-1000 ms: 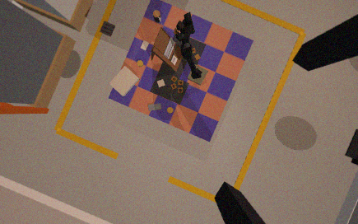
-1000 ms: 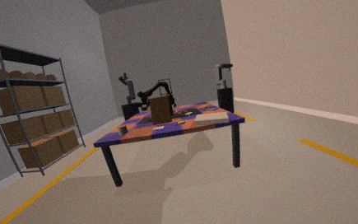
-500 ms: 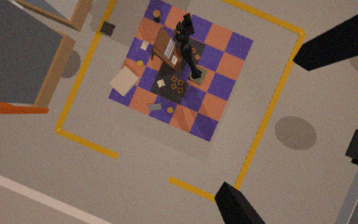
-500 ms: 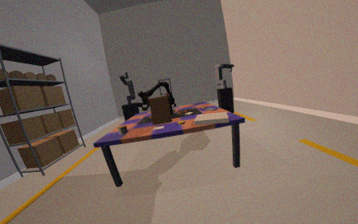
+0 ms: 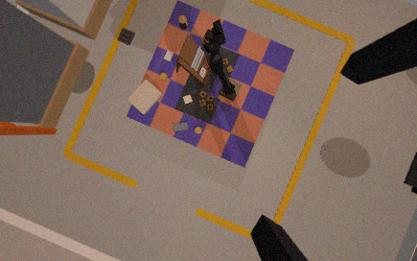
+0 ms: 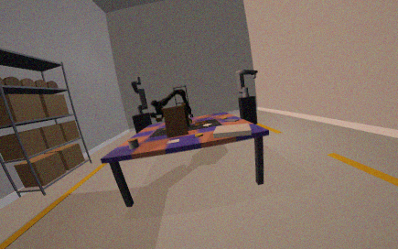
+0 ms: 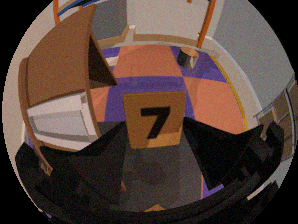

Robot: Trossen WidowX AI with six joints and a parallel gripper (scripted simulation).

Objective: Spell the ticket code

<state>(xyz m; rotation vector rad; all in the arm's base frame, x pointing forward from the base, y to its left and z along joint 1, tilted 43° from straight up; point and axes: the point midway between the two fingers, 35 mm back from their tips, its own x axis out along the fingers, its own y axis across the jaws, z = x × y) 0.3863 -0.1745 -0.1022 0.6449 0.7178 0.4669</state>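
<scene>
My gripper tip is now 200 mm to the right of the white ticket, 100 mm past it and 80 mm above it. Round my gripper tip: brown letter tile right at my gripper tip; dark mat 220 mm to the left, 200 mm behind, 150 mm below; beige slab 700 mm to the left, 270 mm ahead, 140 mm below.
</scene>
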